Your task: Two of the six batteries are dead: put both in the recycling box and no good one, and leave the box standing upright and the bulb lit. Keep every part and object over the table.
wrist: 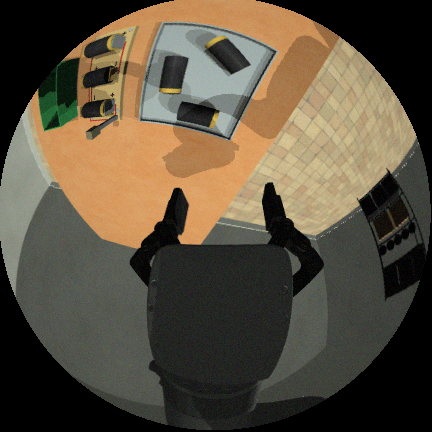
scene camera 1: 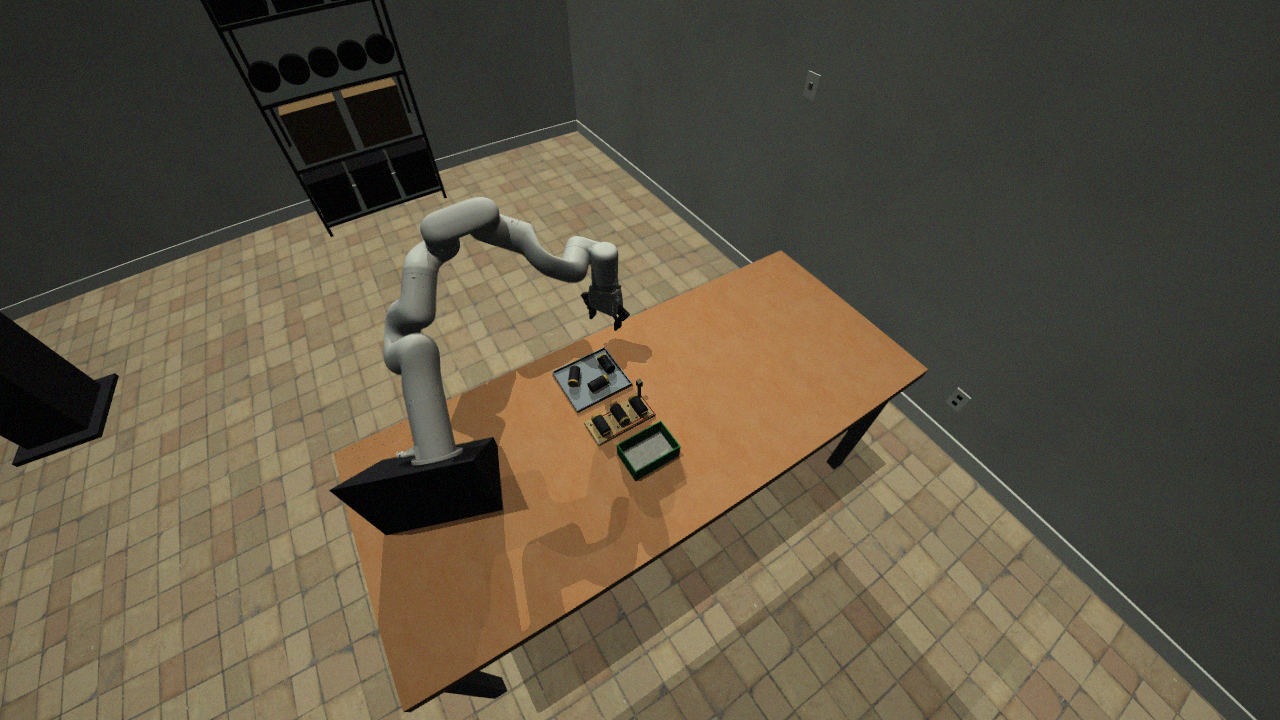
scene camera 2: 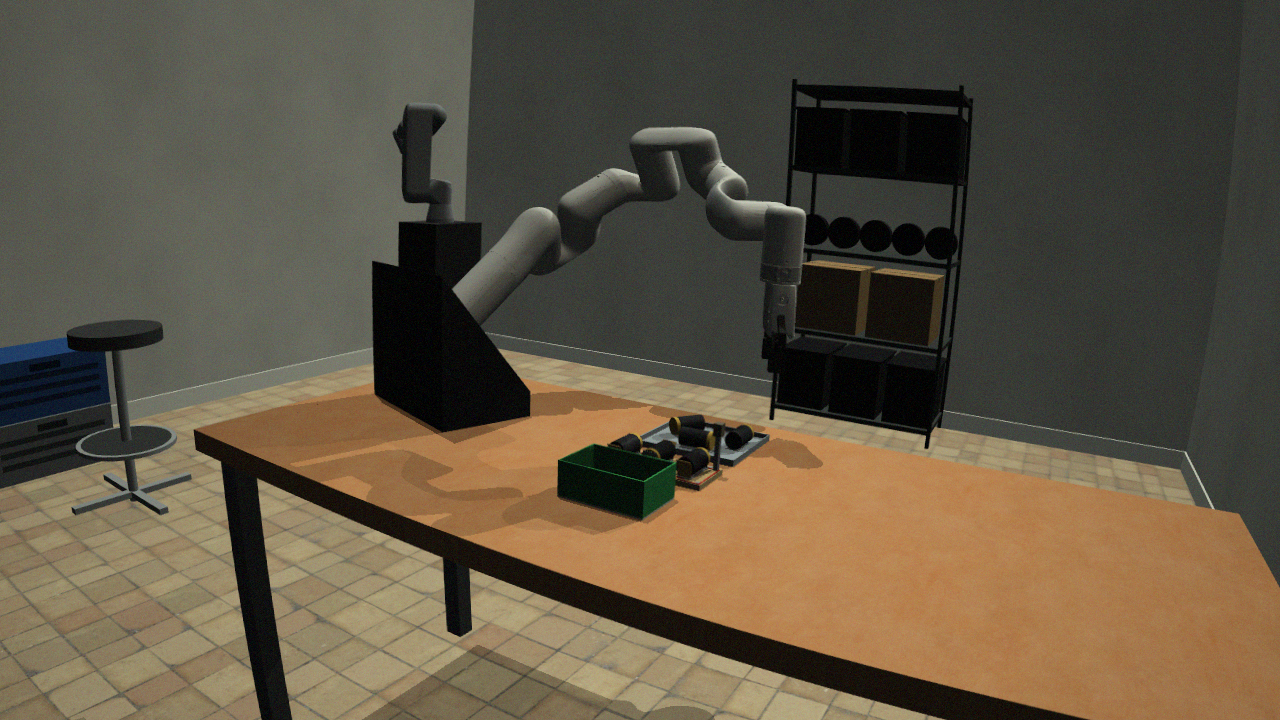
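Pixels of known places: gripper, fingertip midpoint: [wrist: 222, 192] [scene camera 1: 605, 322] [scene camera 2: 772, 365]; arm's base, origin of the base link: [scene camera 1: 437, 458] [scene camera 2: 453, 320].
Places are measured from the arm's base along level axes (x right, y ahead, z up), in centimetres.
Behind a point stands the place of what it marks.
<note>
My gripper [scene camera 1: 606, 320] @[x -27.3, y 57.3, z -3.7 cm] [scene camera 2: 773, 365] @[x -27.3, y 57.3, z -3.7 cm] [wrist: 222, 192] @[x -27.3, y 57.3, z -3.7 cm] is open and empty, high above the table's far edge, beyond the tray. Black batteries with yellow bands [wrist: 173, 74] @[x -16.1, y 49.1, z -15.4 cm] [wrist: 228, 54] @[x -21.6, y 43.4, z -15.3 cm] [wrist: 198, 114] @[x -22.0, y 54.1, z -15.3 cm] lie apart on the shallow grey tray [scene camera 1: 581, 398] @[x -13.6, y 42.3, z -18.7 cm] [wrist: 152, 100] @[x -13.0, y 54.7, z -18.6 cm]. Three more batteries [wrist: 102, 46] [wrist: 99, 77] @[x -3.5, y 50.2, z -14.4 cm] [wrist: 95, 109] @[x -3.3, y 56.2, z -14.4 cm] sit side by side on the tan holder board [scene camera 1: 629, 427] @[x 2.9, y 51.3, z -18.1 cm] [wrist: 118, 95] @[x -5.9, y 54.4, z -17.9 cm]. The green box [scene camera 1: 659, 462] @[x 18.2, y 53.4, z -15.6 cm] [scene camera 2: 599, 488] @[x 18.2, y 53.0, z -15.8 cm] [wrist: 67, 90] stands upright; its pale floor shows in scene camera 1. No lit bulb can be made out, and the batteries' charge cannot be told.
A thin dark post [scene camera 1: 639, 389] @[x -5.5, y 58.8, z -13.6 cm] [scene camera 2: 717, 447] @[x -5.5, y 59.0, z -13.9 cm] [wrist: 102, 127] @[x -6.3, y 59.1, z -13.0 cm] with a blocky tip rises at the board's end. The board lies between the tray and the box on the orange table [scene camera 1: 760, 358] @[x -2.4, y 103.3, z -19.0 cm] [scene camera 2: 895, 537] @[x -0.6, y 92.8, z -18.9 cm]. The arm's black base [scene camera 1: 429, 497] @[x 8.2, y -4.6, z -2.4 cm] [scene camera 2: 429, 358] @[x 10.0, y 4.5, z -5.5 cm] stands at one end of the table.
</note>
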